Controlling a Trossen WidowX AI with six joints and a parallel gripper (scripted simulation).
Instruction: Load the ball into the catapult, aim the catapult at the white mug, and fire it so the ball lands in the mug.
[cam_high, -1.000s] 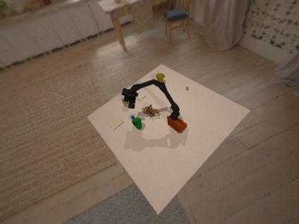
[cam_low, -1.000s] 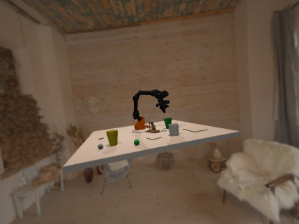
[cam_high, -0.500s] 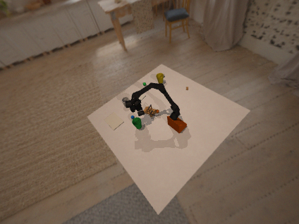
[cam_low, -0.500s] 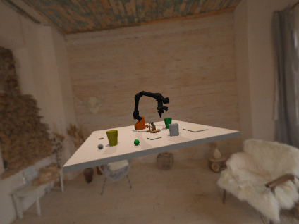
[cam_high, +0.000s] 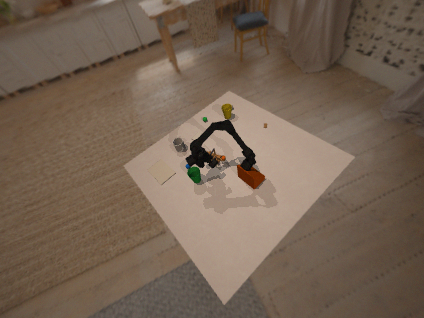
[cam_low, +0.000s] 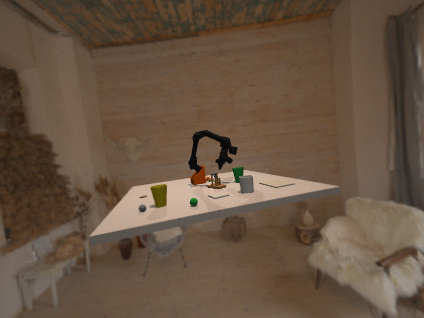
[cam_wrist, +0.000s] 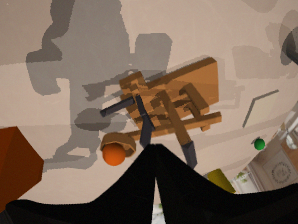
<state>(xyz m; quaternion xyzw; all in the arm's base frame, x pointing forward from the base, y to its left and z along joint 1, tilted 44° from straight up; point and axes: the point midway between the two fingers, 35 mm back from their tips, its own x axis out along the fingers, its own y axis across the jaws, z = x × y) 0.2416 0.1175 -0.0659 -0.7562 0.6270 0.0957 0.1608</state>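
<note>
The orange ball is 10 cm to the right of my gripper tip, 6 cm below it and 3 cm behind it. The rest, counted from my gripper tip: blue ball (15 cm ahead, 14 cm to the left, 11 cm below); then wooden catapult (7 cm below, 6 cm to the right, 3 cm ahead); then green mug (16 cm to the left, 10 cm below, 1 cm ahead).
</note>
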